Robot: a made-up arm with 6 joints.
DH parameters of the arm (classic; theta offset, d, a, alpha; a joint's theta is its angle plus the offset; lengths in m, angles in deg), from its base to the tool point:
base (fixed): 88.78 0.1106 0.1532 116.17
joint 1: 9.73 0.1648 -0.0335 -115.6
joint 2: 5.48 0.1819 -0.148 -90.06
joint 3: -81.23 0.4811 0.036 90
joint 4: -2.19 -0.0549 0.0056 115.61
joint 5: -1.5 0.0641 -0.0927 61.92
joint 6: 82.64 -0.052 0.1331 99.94
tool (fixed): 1.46 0.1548 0 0
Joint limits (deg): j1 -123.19..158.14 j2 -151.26..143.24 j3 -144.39..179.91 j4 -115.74..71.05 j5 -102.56..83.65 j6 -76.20..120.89
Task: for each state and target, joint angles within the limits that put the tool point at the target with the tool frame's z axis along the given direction. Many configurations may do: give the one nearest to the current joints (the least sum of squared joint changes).
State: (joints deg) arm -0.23 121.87 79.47 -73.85 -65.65 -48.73
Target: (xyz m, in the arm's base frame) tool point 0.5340 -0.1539 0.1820 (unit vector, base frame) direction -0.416 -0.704 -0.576
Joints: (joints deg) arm -34.63 102.19 126.30 -97.88 -102.56 -44.91
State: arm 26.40 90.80 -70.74 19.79 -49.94 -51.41
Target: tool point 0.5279 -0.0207 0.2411 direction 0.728 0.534 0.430
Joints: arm 2.81 130.34 -85.57 -21.72 -15.45 -8.29
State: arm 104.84 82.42 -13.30 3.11 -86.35 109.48
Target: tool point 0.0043 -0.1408 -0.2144 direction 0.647 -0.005 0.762
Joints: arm 71.55 52.81 4.46 -32.91 -91.76 104.76
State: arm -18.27 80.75 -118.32 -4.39 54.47 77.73
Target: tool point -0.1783 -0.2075 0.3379 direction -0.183 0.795 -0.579
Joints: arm -15.07 53.62 -85.24 -36.45 52.73 67.71
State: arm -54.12 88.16 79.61 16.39 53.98 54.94
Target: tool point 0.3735 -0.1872 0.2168 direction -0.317 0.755 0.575
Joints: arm -14.24 76.00 96.13 -3.13 52.60 31.08
